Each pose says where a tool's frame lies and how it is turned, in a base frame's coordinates. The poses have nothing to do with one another.
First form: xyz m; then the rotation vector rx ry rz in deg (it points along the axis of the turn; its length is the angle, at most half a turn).
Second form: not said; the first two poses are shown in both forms.
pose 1, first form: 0.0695 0.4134 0.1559 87.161 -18.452 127.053
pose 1, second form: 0.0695 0.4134 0.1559; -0.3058 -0.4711 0.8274; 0.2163 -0.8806 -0.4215; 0.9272 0.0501 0.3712
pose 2, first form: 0.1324 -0.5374 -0.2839 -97.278 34.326 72.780
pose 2, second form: 0.1324 -0.5374 -0.2839; 0.3535 -0.7983 -0.4876; 0.1315 -0.4736 0.8708; -0.9261 -0.3720 -0.0624
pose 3, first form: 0.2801 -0.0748 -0.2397 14.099 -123.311 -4.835
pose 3, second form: 0.2801 -0.0748 -0.2397; -0.5421 -0.1439 -0.8279; -0.2082 0.9775 -0.0335; 0.8141 0.1542 -0.5598
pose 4, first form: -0.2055 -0.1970 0.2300 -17.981 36.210 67.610
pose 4, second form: -0.2055 -0.1970 0.2300; 0.2366 -0.9263 0.2931; 0.7573 0.3648 0.5416; -0.6086 0.0938 0.7879
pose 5, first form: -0.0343 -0.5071 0.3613 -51.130 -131.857 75.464
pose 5, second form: -0.0343 -0.5071 0.3613; -0.7439 0.3507 -0.5689; 0.6681 0.3722 -0.6443; -0.0142 -0.8594 -0.5112
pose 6, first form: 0.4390 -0.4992 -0.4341 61.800 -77.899 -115.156
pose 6, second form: 0.4390 -0.4992 -0.4341; -0.5733 -0.0382 -0.8185; -0.7455 -0.3902 0.5404; -0.3400 0.9199 0.1952
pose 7, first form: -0.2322 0.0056 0.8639 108.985 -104.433 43.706
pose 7, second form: -0.2322 0.0056 0.8639; 0.0027 -0.9936 0.1125; -0.7776 -0.0729 -0.6245; 0.6288 -0.0858 -0.7728
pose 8, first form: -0.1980 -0.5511 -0.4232 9.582 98.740 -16.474
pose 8, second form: -0.1980 -0.5511 -0.4232; -0.1726 0.2717 0.9468; -0.0503 0.9575 -0.2840; -0.9837 -0.0967 -0.1516
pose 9, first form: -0.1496 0.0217 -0.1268 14.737 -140.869 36.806
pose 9, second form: -0.1496 0.0217 -0.1268; -0.8138 -0.3170 -0.4871; -0.0382 0.8655 -0.4994; 0.5799 -0.3878 -0.7165
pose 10, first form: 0.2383 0.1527 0.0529 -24.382 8.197 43.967
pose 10, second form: 0.2383 0.1527 0.0529; 0.7149 -0.6987 -0.0279; 0.6417 0.6397 0.4230; -0.2777 -0.3203 0.9057
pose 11, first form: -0.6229 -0.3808 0.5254 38.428 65.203 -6.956
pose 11, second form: -0.6229 -0.3808 0.5254; 0.4357 0.4177 0.7973; 0.2400 0.7998 -0.5501; -0.8675 0.4311 0.2482
